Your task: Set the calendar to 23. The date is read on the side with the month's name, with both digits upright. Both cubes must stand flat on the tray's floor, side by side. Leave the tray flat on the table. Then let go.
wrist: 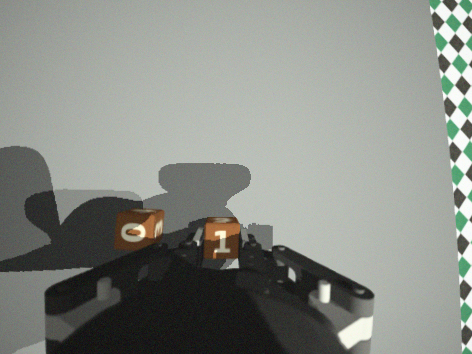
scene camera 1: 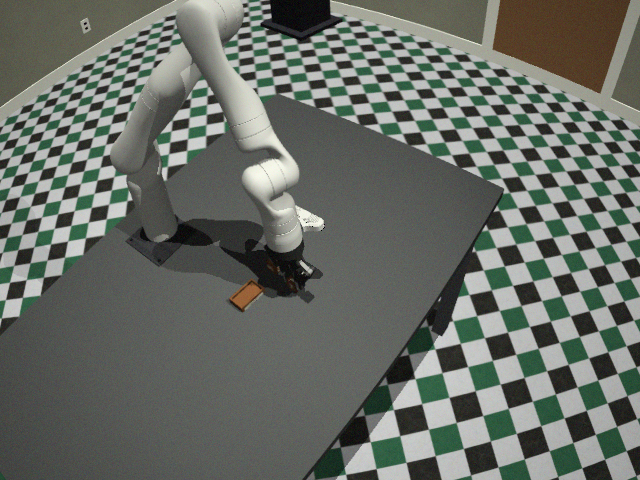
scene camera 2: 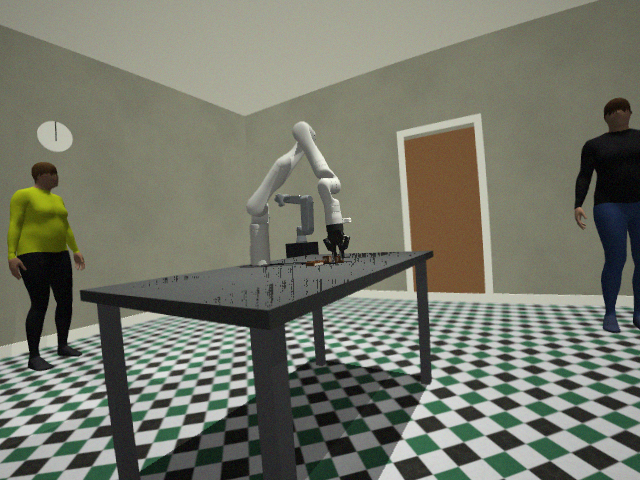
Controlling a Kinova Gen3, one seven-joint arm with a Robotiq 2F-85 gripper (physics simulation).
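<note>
An orange-brown cube (wrist: 222, 242) (scene camera 1: 291, 284) shows a white 1 facing the wrist camera; the mark on its upper face is too foreshortened to read. My gripper (wrist: 221, 238) (scene camera 2: 337, 257) is shut on this cube, one finger on each side, low at the table top. A second orange-brown cube (wrist: 136, 231) (scene camera 1: 272, 265) stands apart, left of the fingers in the wrist view. It shows a white 0 and part of a white mark on its right face. The orange tray (scene camera 1: 246, 296) (scene camera 2: 314, 263) lies flat on the table, apart from both cubes. The month's name is not readable.
The dark grey table (scene camera 1: 155, 361) (scene camera 2: 206, 291) bears the arm's base plate (scene camera 1: 159, 254). The table's edge shows at the right of the wrist view. Another grey arm (scene camera 2: 307, 214) stands behind the table. Two people stand in the room, one in yellow (scene camera 2: 42, 219) and one in black (scene camera 2: 620, 165).
</note>
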